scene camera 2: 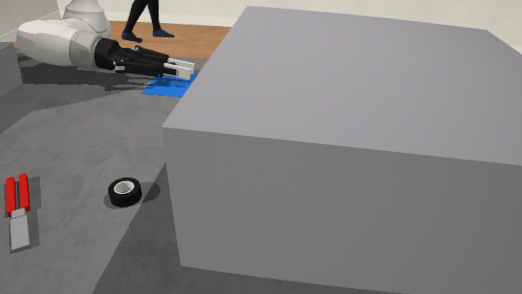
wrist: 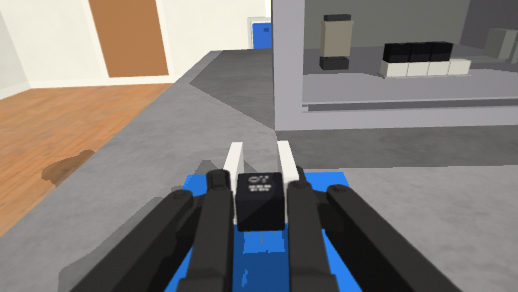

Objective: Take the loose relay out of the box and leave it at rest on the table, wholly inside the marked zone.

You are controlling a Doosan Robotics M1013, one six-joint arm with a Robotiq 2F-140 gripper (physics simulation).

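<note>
My gripper is shut on the loose relay. The relay is a small black block with white print on its top, held between the pale fingers, with thin pins below it. It is low over the blue marked zone; whether it touches the table cannot be told. In the scene view the relay cannot be made out against the black fingers, and the box hides part of the zone. The grey box stands beyond the zone, its open side showing in the wrist view.
Inside the box are black relays on a row of white sockets and a beige block. A black tape roll and a red-handled tool lie on the grey table. The table's edge runs along the wrist view's left.
</note>
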